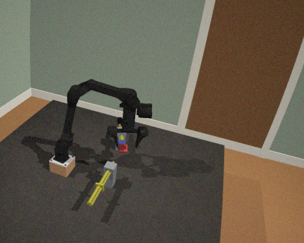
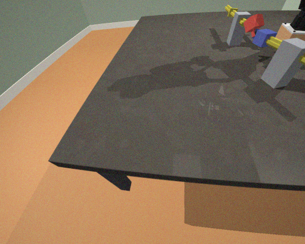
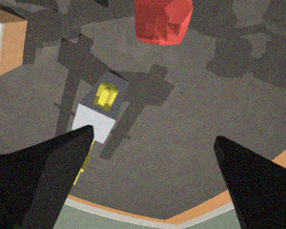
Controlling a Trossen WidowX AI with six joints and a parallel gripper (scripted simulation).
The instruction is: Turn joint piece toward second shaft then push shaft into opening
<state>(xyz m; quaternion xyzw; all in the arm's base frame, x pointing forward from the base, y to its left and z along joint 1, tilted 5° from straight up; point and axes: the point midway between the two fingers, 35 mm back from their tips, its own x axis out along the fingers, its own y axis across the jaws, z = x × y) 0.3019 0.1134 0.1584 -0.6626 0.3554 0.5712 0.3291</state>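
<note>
Right now my gripper tip is 7 cm to the right of the red square joint piece, 7 cm above it and 5 cm past it.
</note>
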